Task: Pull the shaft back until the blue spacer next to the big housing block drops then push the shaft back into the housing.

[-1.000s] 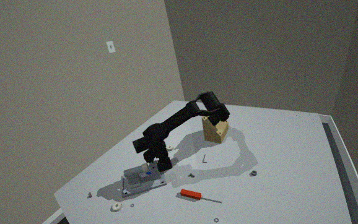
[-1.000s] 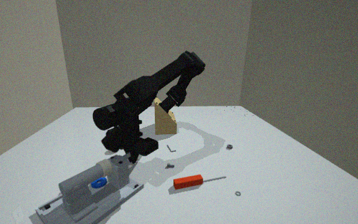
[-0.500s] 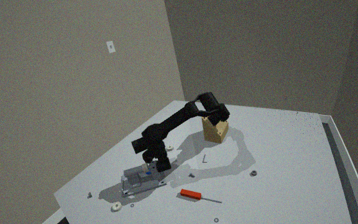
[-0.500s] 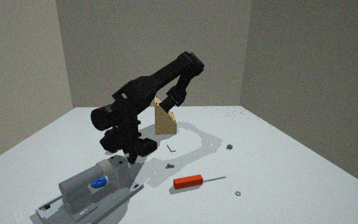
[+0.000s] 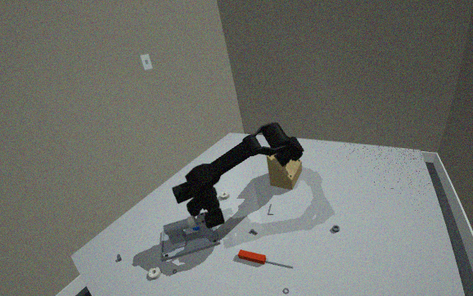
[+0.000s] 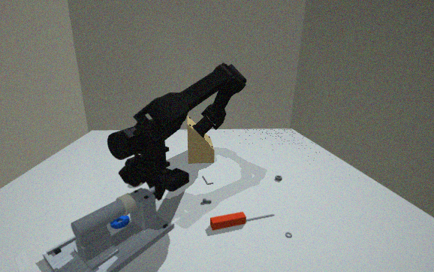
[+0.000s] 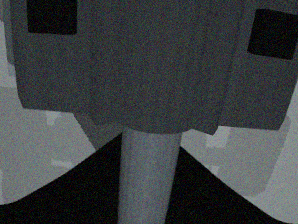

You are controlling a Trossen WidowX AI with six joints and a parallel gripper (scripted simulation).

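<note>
Now: gripper tip 40 mm short of the grey shaft, 30 mm to the left of it and 30 mm below it. Also, from my gripper tip: grey fixture 110 mm ahead, 80 mm to the right; then blue spacer 50 mm ahead, 80 mm to the right, 40 mm below; then cream spacer 70 mm ahead, 50 mm to the right, 30 mm above.
</note>
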